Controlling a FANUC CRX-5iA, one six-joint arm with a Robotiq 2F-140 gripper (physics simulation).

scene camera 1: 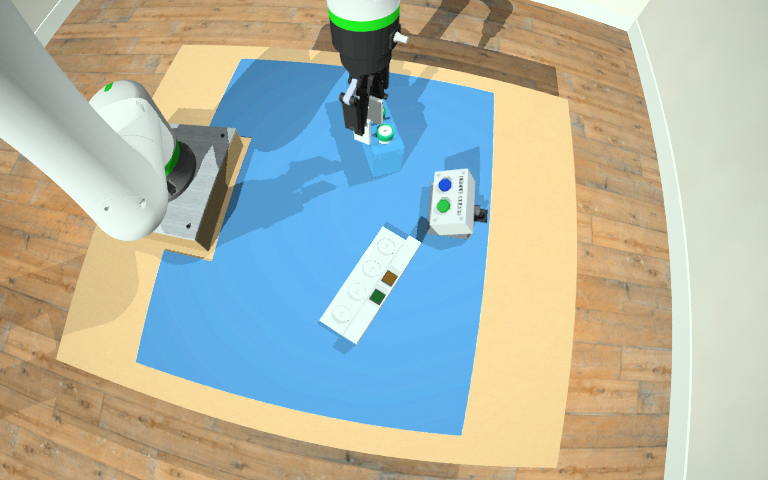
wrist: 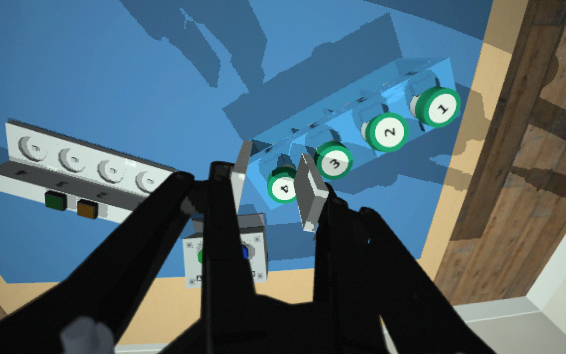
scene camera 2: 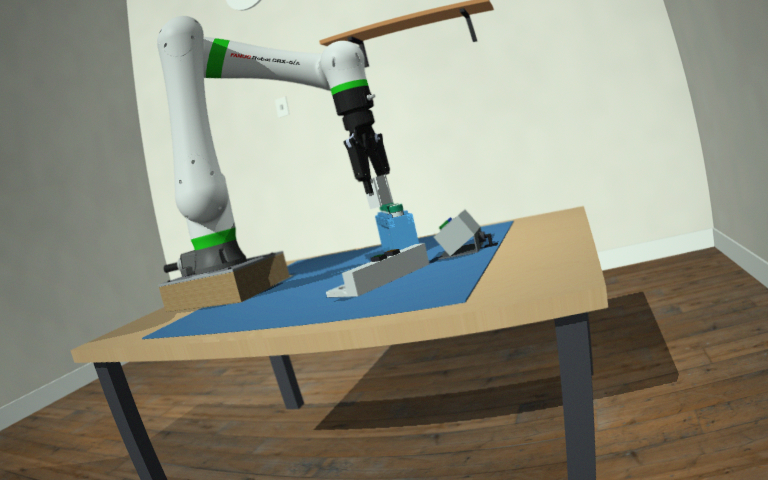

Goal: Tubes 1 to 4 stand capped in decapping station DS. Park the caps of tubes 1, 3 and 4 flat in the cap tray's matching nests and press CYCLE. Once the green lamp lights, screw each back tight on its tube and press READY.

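Pixels of known places: gripper, fingertip midpoint: (scene camera 1: pixel 368 130) (wrist: pixel 273 163) (scene camera 2: pixel 381 205); arm's base, link origin: (scene camera 1: pixel 166 173) (scene camera 2: pixel 220 267).
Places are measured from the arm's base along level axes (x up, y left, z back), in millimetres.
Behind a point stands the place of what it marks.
Note:
Translucent blue station DS (scene camera 1: pixel 385 163) @(x -20, y 76, z -464 mm) (scene camera 2: pixel 398 230) @(x -4, y 74, z -460 mm) (wrist: pixel 310 116) @(x -65, y 153, z -416 mm) holds the capped tubes. White-topped green caps 1 (wrist: pixel 442 107) @(x 52, y 250, z -392 mm), 2 (wrist: pixel 389 131) @(x 57, y 201, z -408 mm), 3 (wrist: pixel 334 161) @(x 52, y 155, z -433 mm) and 4 (scene camera 1: pixel 385 132) @(x 52, y 103, z -458 mm) (wrist: pixel 283 188) @(x 52, y 106, z -456 mm) sit on them. My gripper (scene camera 1: pixel 369 121) @(x 58, y 100, z -427 mm) (scene camera 2: pixel 378 193) @(x 58, y 100, z -427 mm) (wrist: pixel 273 163) @(x 58, y 100, z -427 mm) is partly open and empty, above the station near cap 4; in the wrist view cap 4 shows between its pads. The white cap tray (scene camera 1: pixel 407 249) @(x -24, y -94, z -524 mm) (scene camera 2: pixel 385 274) @(x -52, y -201, z -489 mm) has bare nests. Its green lamp (scene camera 1: pixel 377 296) @(x -16, y -189, z -480 mm) (wrist: pixel 55 201) @(x -16, y -186, z -479 mm) and amber lamp (scene camera 1: pixel 389 277) @(x -15, y -153, z -497 mm) (wrist: pixel 87 209) @(x -16, y -150, z -495 mm) look dark.
A tilted grey button box (scene camera 1: pixel 455 220) @(x 5, y -37, z -605 mm) (scene camera 2: pixel 457 233) @(x -22, y -44, z -614 mm) with a blue button (scene camera 1: pixel 444 184) @(x 1, y 36, z -581 mm) and a green button (scene camera 1: pixel 442 206) @(x 0, y -10, z -580 mm) stands between the station and the right mat edge. The arm's base block (scene camera 1: pixel 198 220) @(x 5, y -98, z -117 mm) (scene camera 2: pixel 198 295) @(x -42, y -132, z 5 mm) is at the left.

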